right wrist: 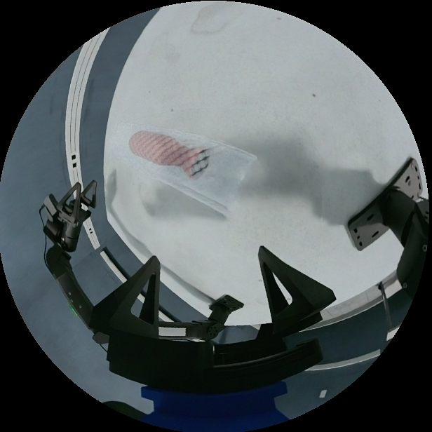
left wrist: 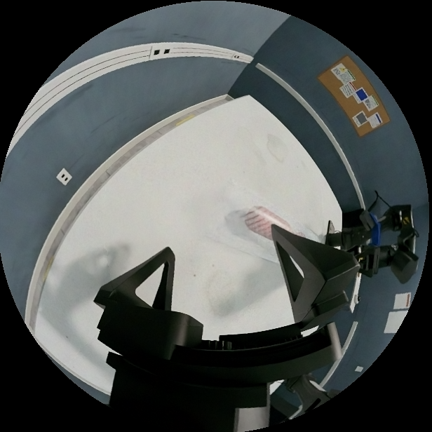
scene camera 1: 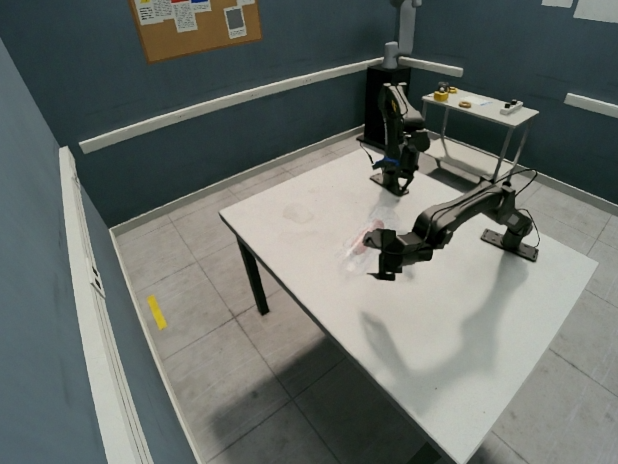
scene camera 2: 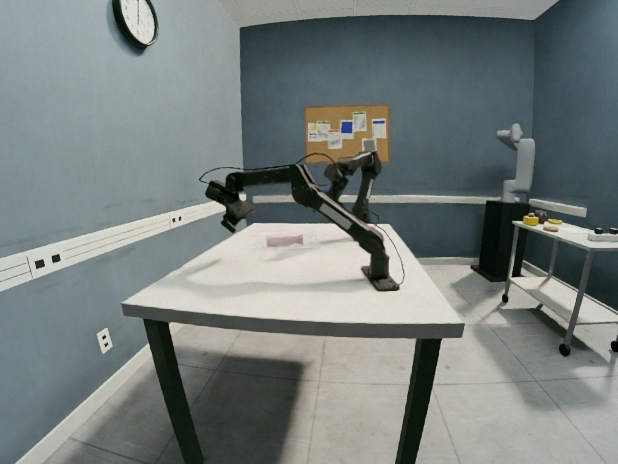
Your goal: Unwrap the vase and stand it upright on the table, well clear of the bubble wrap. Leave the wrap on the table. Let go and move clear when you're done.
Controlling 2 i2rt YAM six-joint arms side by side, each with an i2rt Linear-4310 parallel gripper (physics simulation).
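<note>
The pink vase [scene camera 1: 362, 243] [scene camera 2: 285, 240] [left wrist: 264, 220] [right wrist: 160, 149] lies on its side on the table [scene camera 1: 440, 310] [scene camera 2: 300, 305]. Clear bubble wrap [scene camera 1: 351, 264] [scene camera 2: 311, 241] [right wrist: 225, 175] surrounds it like a flat sleeve and extends past the vase's narrower end. The vase's ridged surface shows through the film. My left gripper [left wrist: 217, 242] is open and empty, raised above the table and apart from the wrap. My right gripper [right wrist: 207, 256] is open and empty, held above the table beyond the wrap's longer loose end. In scene camera 1 the left arm hides part of the wrap.
The left arm's base [scene camera 1: 510, 245] [scene camera 2: 380, 280] and the right arm's base [scene camera 1: 377, 179] are mounted along one long table edge. A side cart [scene camera 1: 522, 119] [scene camera 2: 575, 242] with small items stands on the floor beyond that edge.
</note>
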